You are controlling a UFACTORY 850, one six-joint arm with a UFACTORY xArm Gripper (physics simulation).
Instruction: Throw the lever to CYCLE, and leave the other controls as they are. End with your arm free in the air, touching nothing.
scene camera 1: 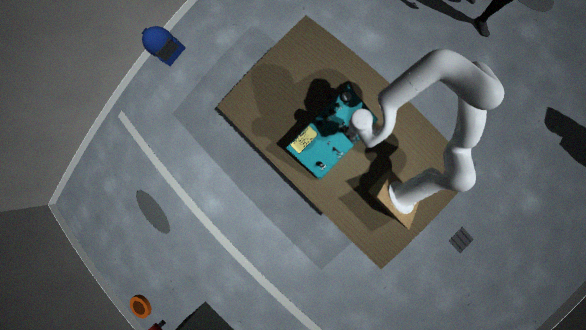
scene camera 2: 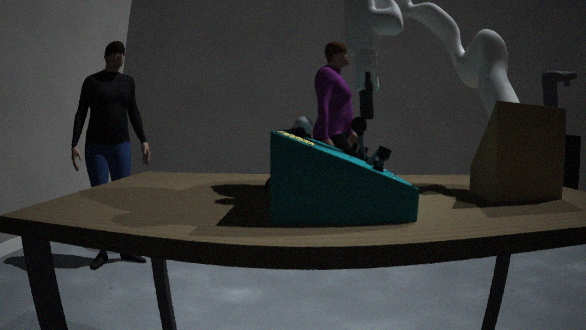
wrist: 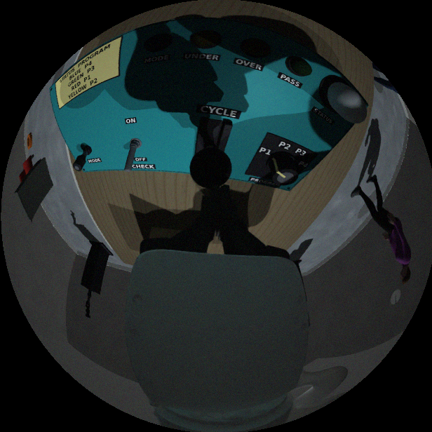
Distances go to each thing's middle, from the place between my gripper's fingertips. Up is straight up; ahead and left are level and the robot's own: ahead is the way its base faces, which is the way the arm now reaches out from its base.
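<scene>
The black ball-ended lever (wrist: 210, 165) is 5 cm below my hand, and it's 1 cm to the left of my hand and 2 cm ahead of it.
</scene>
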